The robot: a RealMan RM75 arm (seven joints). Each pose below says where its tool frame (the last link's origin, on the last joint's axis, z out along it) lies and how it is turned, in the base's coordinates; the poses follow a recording.
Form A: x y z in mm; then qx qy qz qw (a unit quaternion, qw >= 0).
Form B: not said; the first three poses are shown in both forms.
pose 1, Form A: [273.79, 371.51, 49.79, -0.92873, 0.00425, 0.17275, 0.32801]
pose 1, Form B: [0.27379, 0.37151, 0.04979, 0.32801, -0.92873, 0.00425, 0.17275]
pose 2, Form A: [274.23, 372.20, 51.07, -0.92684, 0.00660, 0.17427, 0.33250]
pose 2, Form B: [0.27423, 0.37220, 0.05107, 0.33250, -0.92684, 0.00660, 0.17427]
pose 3, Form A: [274.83, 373.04, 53.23, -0.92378, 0.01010, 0.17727, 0.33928]
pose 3, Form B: [0.27483, 0.37304, 0.05323, 0.33928, -0.92378, 0.01010, 0.17727]
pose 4, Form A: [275.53, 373.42, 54.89, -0.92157, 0.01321, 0.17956, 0.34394]
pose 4, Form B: [0.27553, 0.37342, 0.05489, 0.34394, -0.92157, 0.01321, 0.17956]
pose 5, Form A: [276.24, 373.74, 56.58, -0.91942, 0.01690, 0.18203, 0.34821]
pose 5, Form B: [0.27624, 0.37374, 0.05658, 0.34821, -0.91942, 0.01690, 0.18203]
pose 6, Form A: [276.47, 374.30, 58.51, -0.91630, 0.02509, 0.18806, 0.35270]
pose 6, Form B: [0.27647, 0.37430, 0.05851, 0.35270, -0.91630, 0.02509, 0.18806]
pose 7, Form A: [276.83, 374.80, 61.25, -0.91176, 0.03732, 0.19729, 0.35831]
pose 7, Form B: [0.27683, 0.37480, 0.06125, 0.35831, -0.91176, 0.03732, 0.19729]
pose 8, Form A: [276.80, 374.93, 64.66, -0.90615, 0.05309, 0.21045, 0.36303]
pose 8, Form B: [0.27680, 0.37493, 0.06466, 0.36303, -0.90615, 0.05309, 0.21045]
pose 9, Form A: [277.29, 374.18, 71.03, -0.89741, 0.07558, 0.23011, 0.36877]
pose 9, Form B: [0.27729, 0.37418, 0.07103, 0.36877, -0.89741, 0.07558, 0.23011]
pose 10, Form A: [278.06, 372.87, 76.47, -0.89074, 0.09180, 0.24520, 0.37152]
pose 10, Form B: [0.27806, 0.37287, 0.07647, 0.37152, -0.89074, 0.09180, 0.24520]
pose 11, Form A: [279.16, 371.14, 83.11, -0.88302, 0.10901, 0.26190, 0.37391]
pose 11, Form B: [0.27916, 0.37114, 0.08311, 0.37391, -0.88302, 0.10901, 0.26190]
